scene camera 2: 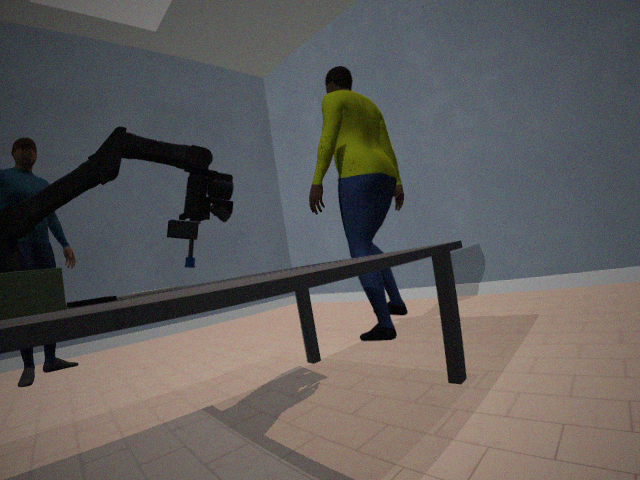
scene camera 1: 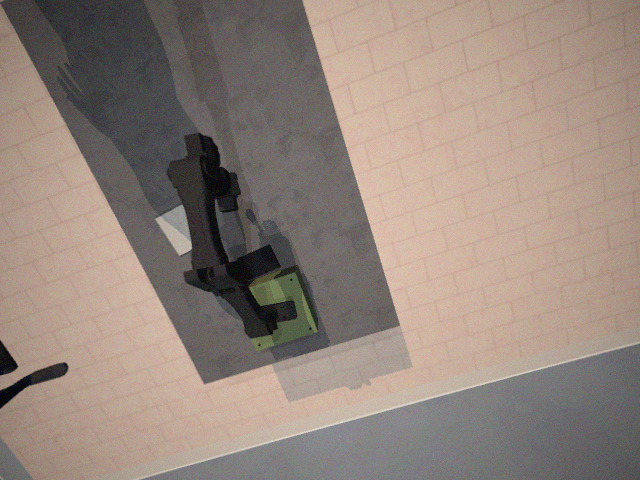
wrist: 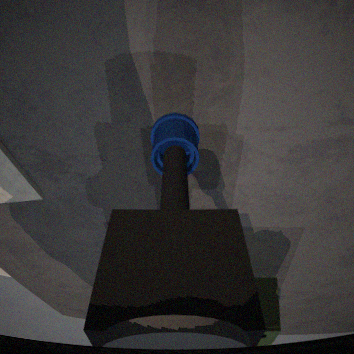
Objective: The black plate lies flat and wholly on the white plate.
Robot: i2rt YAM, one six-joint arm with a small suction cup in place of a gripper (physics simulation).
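Places are measured from the arm's base along level axes (x ahead, y right, z down), in centimetres.
Where they show: end effector, tool point: (scene camera 2: 189, 267) (wrist: 174, 134); arm's base, origin of the base link: (scene camera 2: 5, 276) (scene camera 1: 269, 313).
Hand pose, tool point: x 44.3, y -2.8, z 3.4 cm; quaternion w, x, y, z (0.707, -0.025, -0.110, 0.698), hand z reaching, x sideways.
Note:
Things, the pixels of their centre, and the offset from my tool point.
- black plate, body centre: (scene camera 2: 90, 301) (scene camera 1: 259, 262) dx -26.6, dy +1.1, dz +5.0 cm
- white plate, body centre: (scene camera 2: 151, 291) (scene camera 1: 181, 230) dx -8.9, dy -24.9, dz +5.3 cm
The black plate (scene camera 1: 262, 260) (scene camera 2: 93, 301) lies flat on the table, close beside the arm's green base block and partly under the arm in scene camera 1. I cannot tell whether it touches the block. The white plate (scene camera 1: 174, 232) (wrist: 14, 181) lies apart from it on the table, partly hidden by the arm; a corner shows at the left of the wrist view. My suction cup (scene camera 2: 190, 262) (wrist: 175, 144) is blue, points down, carries nothing and hangs above the table between the two plates' sides, farther from the base. The black plate does not show in the wrist view.
The green base block (scene camera 1: 289, 294) (scene camera 2: 32, 291) stands at one end of the long grey table (scene camera 1: 310, 180) (scene camera 2: 351, 268). A person in a yellow top (scene camera 2: 361, 134) and one in a teal top (scene camera 2: 25, 188) stand beyond the table. Broad shadows fall across the table.

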